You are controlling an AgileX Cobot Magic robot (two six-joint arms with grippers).
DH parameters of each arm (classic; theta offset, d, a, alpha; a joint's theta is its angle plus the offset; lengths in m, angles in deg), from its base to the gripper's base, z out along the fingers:
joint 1: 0 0.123 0 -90
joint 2: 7.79 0 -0.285 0
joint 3: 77.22 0 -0.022 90
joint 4: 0 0.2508 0 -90
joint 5: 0 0 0.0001 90
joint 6: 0 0.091 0 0
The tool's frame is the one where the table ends.
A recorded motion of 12 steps. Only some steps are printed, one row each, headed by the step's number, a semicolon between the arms.
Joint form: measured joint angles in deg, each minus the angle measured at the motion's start. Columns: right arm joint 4, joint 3, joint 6, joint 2, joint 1, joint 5; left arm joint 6, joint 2, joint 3, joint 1, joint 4, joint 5.
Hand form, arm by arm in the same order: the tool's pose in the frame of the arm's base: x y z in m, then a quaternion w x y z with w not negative. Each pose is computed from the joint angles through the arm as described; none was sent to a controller.
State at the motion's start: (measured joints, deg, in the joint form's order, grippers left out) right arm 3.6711 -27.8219 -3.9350 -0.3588 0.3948 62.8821; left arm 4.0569 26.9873 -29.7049 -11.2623 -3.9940 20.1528
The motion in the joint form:
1: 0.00 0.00 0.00 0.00 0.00 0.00; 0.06 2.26 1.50 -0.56 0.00 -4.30
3: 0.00 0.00 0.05 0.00 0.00 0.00; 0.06 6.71 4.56 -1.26 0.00 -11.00
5: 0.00 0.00 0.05 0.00 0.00 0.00; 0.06 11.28 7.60 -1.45 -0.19 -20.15
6: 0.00 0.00 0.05 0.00 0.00 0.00; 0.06 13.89 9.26 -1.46 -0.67 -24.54
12: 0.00 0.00 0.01 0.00 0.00 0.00; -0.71 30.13 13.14 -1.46 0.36 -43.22
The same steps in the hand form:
1: -0.0059 0.0051 0.2704 0.50267 -0.03434 0.86364 0.01647; 0.1075 -0.0243 0.3151 0.62624 0.08777 0.77144 -0.07075
3: -0.0059 0.0051 0.2704 0.50266 -0.03396 0.86365 0.01669; 0.1237 -0.0285 0.2981 0.62051 0.08978 0.77576 -0.07148
5: -0.0059 0.0051 0.2704 0.50266 -0.03396 0.86365 0.01669; 0.1383 -0.0312 0.2835 0.63095 0.08508 0.76790 -0.07066
6: -0.0059 0.0051 0.2704 0.50266 -0.03396 0.86365 0.01669; 0.1451 -0.0322 0.2739 0.63164 0.08000 0.76785 -0.07098
12: -0.0059 0.0051 0.2704 0.50267 -0.03426 0.86364 0.01651; 0.1807 -0.0385 0.2333 0.62285 0.07872 0.77608 -0.05967

